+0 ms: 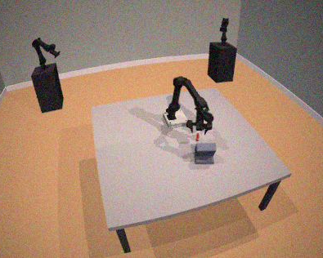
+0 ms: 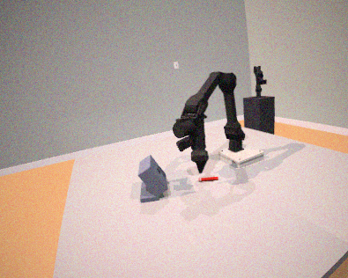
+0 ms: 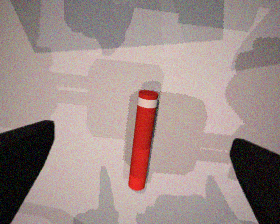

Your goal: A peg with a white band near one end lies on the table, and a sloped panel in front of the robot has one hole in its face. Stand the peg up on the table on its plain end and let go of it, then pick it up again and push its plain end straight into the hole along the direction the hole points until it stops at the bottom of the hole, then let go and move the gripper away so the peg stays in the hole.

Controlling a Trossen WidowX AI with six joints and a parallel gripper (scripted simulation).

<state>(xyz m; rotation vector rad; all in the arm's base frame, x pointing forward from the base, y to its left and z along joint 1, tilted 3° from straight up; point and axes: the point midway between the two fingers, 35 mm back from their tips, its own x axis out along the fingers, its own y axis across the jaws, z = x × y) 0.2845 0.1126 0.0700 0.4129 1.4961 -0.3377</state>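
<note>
Now: the red peg 6 cm below my gripper tip and 2 cm behind it. Also, from my gripper tip: grey sloped panel 19 cm ahead, 3 cm to the right, 2 cm above.
</note>
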